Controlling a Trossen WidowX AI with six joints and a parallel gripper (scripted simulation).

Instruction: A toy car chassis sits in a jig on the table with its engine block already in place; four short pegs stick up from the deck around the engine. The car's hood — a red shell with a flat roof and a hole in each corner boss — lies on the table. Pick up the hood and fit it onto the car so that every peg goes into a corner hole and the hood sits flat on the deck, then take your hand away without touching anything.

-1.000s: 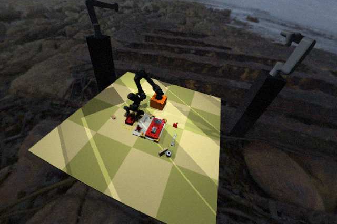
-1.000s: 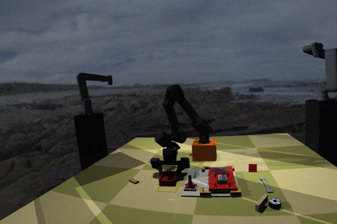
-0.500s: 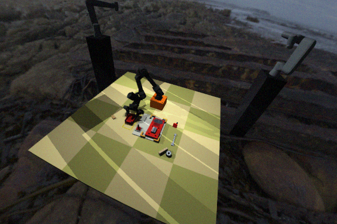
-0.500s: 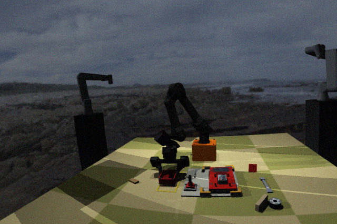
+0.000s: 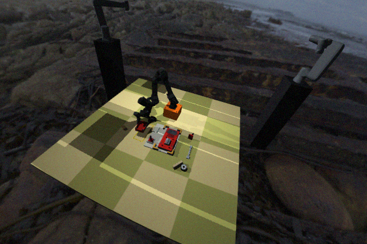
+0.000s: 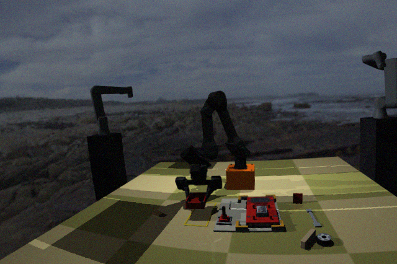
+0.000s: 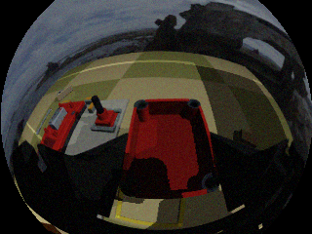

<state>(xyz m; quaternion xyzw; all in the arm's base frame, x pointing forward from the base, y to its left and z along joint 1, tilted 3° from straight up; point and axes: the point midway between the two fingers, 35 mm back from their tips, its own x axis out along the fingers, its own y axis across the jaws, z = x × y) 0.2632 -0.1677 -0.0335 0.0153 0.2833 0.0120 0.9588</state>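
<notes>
Right now the red upright piece is 11 cm to the left of my gripper tip, 6 cm ahead of it and 2 cm below it. Also, from my gripper tip: red hood: 1 cm below; grey engine block: 24 cm to the left, 5 cm ahead, 3 cm below; tan block: 16 cm to the right, 5 cm below, 2 cm ahead.
</notes>
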